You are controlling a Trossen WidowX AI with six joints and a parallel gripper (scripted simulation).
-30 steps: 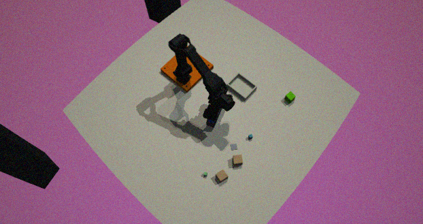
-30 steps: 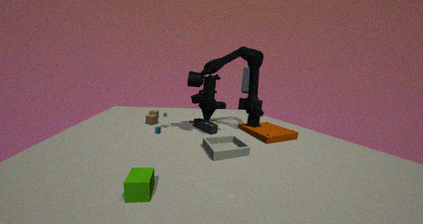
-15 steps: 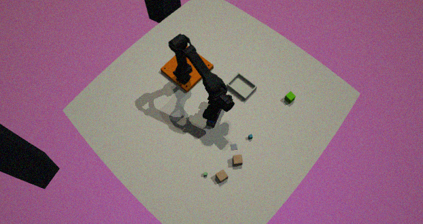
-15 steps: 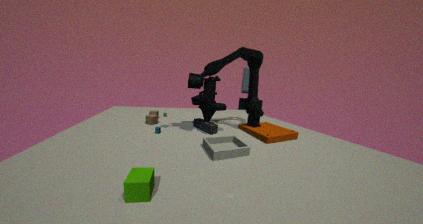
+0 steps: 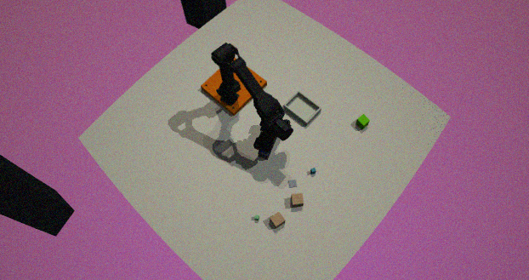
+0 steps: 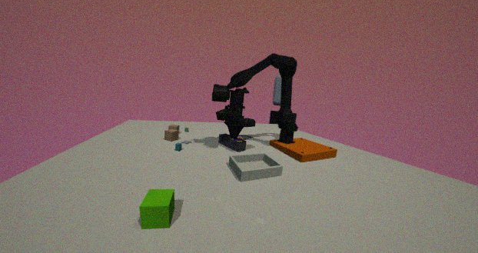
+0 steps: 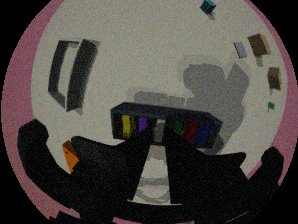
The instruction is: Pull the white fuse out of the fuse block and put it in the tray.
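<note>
Right now my gripper tip is 30 mm short of the grey tray, 210 mm to the right of it and 30 mm above it. The rest, counted from my gripper tip: green cube: 290 mm ahead, 290 mm to the left, 20 mm below; then grey tile: 180 mm ahead, 100 mm to the right, 40 mm below.
</note>
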